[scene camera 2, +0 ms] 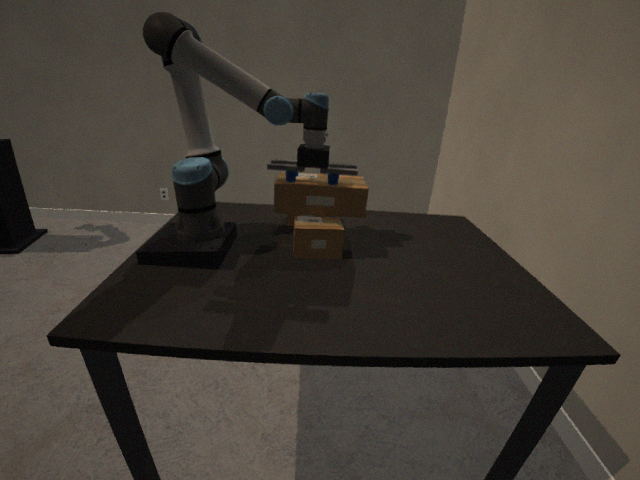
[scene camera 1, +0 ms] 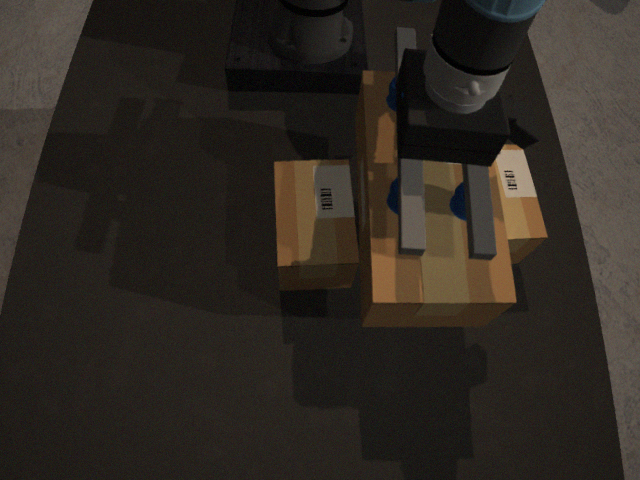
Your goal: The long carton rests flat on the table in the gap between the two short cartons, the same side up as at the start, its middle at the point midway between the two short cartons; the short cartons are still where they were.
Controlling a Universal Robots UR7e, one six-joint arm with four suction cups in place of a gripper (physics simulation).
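Frame: origin at the arm's base, x ahead, y left, z up, level; millimetres.
Where they show: hand, its tool point: [scene camera 2: 312, 182]; arm's base, origin of its link: [scene camera 2: 201, 232] [scene camera 1: 310, 35].
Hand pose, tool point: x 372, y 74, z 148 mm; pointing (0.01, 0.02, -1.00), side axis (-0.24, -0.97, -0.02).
Note:
Each offset is from my tool point to the centre of the thing. Level surfaces: height alone.
The long brown carton {5 mm right, 30 mm ahead, 38 mm down} [scene camera 1: 444, 279] [scene camera 2: 294, 198] hangs level in the air, tape side up. Its underside is near the height of the short cartons' tops; the exact clearance cannot be told. My gripper [scene camera 1: 434, 139] [scene camera 2: 313, 165] is over it, with blue suction cups on its top; I see three cups in scene camera 1. One short carton {134 mm right, 2 mm ahead, 146 mm down} [scene camera 1: 312, 242] [scene camera 2: 317, 232] stands on the table, left in scene camera 1 and nearer in scene camera 2. The other short carton {135 mm left, 10 mm ahead, 146 mm down} [scene camera 1: 516, 211] [scene camera 2: 290, 219] stands on the opposite side, partly hidden by the long one. The gap is hidden beneath the long carton.
The robot's dark base plate [scene camera 1: 294, 80] [scene camera 2: 178, 257] stands on the dark table {197 mm down} [scene camera 1: 180, 387] [scene camera 2: 413, 310], behind the cartons in scene camera 1 and left of them in scene camera 2. Shadows of the arm and cartons fall on the table.

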